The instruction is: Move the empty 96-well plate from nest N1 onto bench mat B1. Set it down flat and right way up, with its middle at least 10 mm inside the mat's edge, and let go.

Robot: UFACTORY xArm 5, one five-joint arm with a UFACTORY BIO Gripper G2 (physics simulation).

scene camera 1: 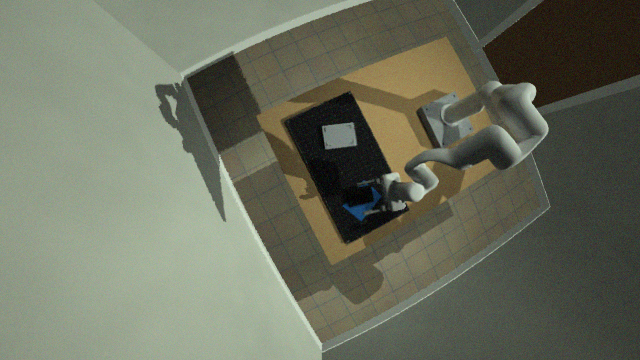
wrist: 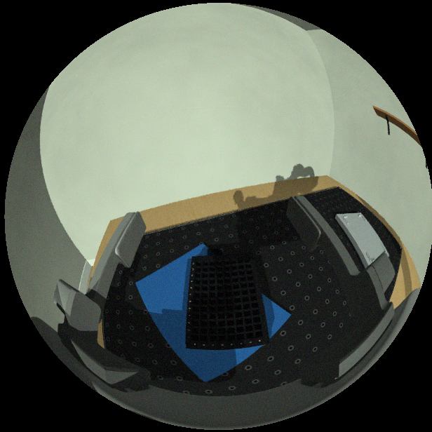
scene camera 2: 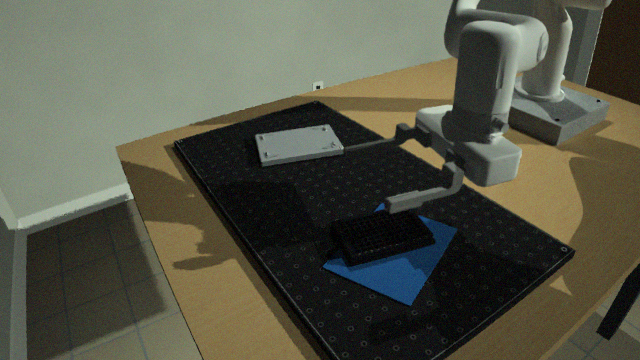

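Pixels of known places: hand, its tool point: (scene camera 1: 364,198) (scene camera 2: 379,175); arm's base, origin of its link: (scene camera 1: 449,115) (scene camera 2: 538,93).
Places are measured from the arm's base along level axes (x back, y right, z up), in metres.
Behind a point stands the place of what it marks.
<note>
The black 96-well plate (scene camera 1: 359,195) {y -0.113, x -0.661, z -0.027 m} (scene camera 2: 382,236) {y -0.126, x -0.666, z -0.021 m} (wrist: 225,300) lies flat, wells up, on the blue bench mat B1 (scene camera 1: 361,213) {y -0.198, x -0.697, z -0.030 m} (scene camera 2: 411,287) {y -0.214, x -0.697, z -0.031 m} (wrist: 160,292). It is turned relative to the mat. In the wrist view its middle is over the mat, while its far right corner reaches past the mat's edge. My gripper (scene camera 1: 364,199) {y -0.115, x -0.667, z 0.076 m} (scene camera 2: 369,177) {y -0.115, x -0.667, z 0.076 m} (wrist: 217,232) is open and empty above the plate, with the fingers spread wider than it and apart from it. The light grey nest N1 (scene camera 1: 339,136) {y 0.192, x -0.600, z -0.021 m} (scene camera 2: 299,145) {y 0.178, x -0.604, z -0.021 m} (wrist: 361,239) holds no plate.
Nest and mat are on a black perforated board (scene camera 1: 320,165) {y 0.114, x -0.754, z -0.033 m} (scene camera 2: 280,220) {y 0.009, x -0.752, z -0.033 m} (wrist: 300,300) on a wooden table (scene camera 1: 415,70) {y 0.319, x -0.002, z -0.046 m} (scene camera 2: 390,85) {y 0.360, x -0.174, z -0.046 m}. The arm's grey base (scene camera 1: 455,134) {y -0.106, x -0.026, z 0.000 m} (scene camera 2: 575,112) {y -0.119, x -0.044, z 0.000 m} stands on the table beyond the board. Arm shadows fall across the board.
</note>
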